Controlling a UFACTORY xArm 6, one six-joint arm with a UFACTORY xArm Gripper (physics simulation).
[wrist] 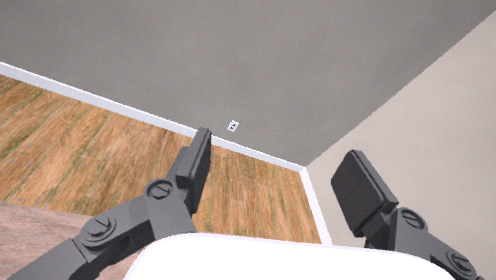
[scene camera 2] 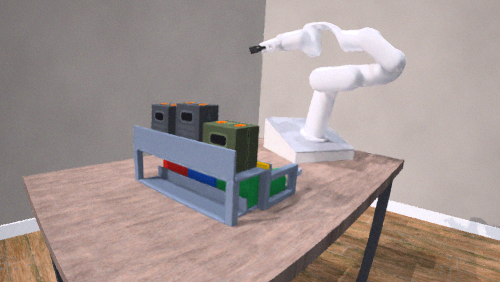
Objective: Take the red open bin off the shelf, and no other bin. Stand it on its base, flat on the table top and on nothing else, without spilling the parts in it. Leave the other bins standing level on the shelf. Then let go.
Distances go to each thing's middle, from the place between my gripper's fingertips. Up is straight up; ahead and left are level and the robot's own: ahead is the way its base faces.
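The green bin (scene camera 2: 248, 189) is a long way to the left of my hand, and it's also far below it and well ahead of it.
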